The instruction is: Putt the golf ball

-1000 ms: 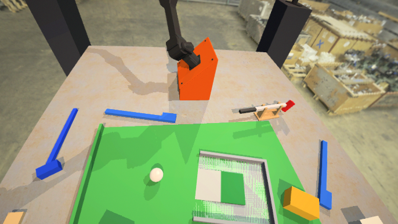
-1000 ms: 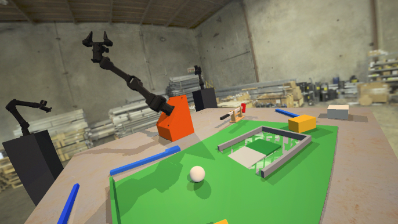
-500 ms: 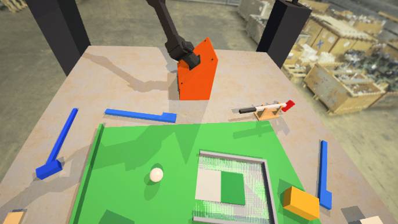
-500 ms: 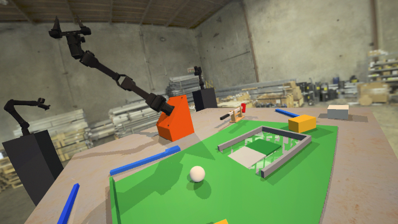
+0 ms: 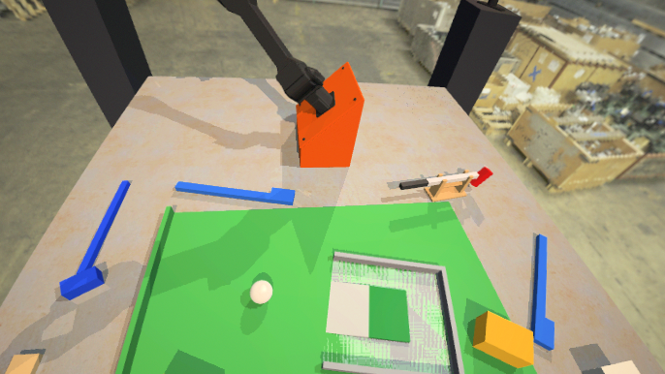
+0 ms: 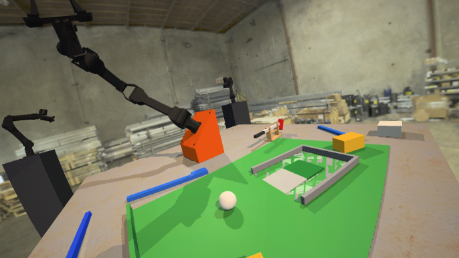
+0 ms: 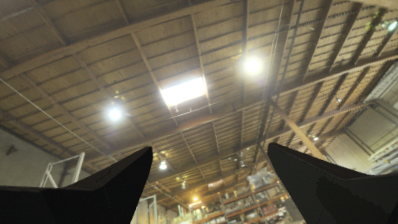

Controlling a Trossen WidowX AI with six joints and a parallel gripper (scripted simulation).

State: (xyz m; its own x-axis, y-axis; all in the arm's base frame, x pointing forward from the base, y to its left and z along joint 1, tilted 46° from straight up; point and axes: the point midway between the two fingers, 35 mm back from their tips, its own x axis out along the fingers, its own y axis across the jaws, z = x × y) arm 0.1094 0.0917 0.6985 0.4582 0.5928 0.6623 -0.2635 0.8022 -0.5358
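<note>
Now: the wooden stand 800 mm to the left of my gripper tip and 690 mm below it. From my gripper tip the other things lie so: green mat 310 mm ahead, 450 mm to the left, 720 mm below; white golf ball 290 mm ahead, 310 mm to the left, 700 mm below.
</note>
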